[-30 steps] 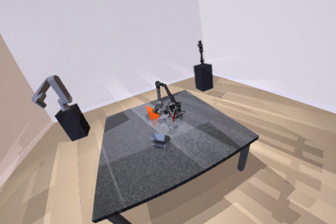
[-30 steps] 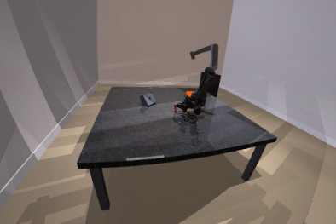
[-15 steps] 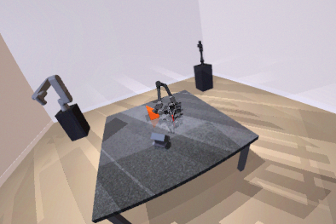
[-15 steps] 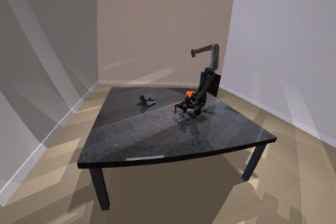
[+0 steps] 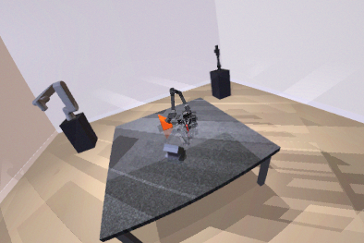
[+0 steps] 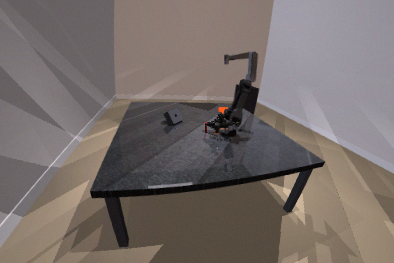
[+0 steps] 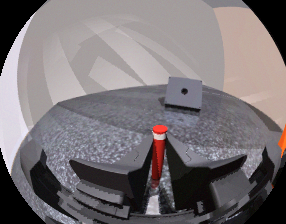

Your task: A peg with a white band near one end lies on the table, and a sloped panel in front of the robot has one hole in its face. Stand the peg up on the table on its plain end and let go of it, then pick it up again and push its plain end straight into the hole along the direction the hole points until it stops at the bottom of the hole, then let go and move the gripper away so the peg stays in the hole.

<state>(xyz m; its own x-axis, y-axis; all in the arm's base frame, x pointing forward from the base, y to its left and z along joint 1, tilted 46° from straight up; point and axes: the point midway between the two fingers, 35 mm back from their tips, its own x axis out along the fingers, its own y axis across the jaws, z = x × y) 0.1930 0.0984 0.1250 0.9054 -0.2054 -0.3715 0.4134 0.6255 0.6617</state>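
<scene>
My gripper tip is now 1 cm above the red peg. Round my gripper tip: sloped panel: 20 cm ahead, 21 cm to the right, 3 cm below.
</scene>
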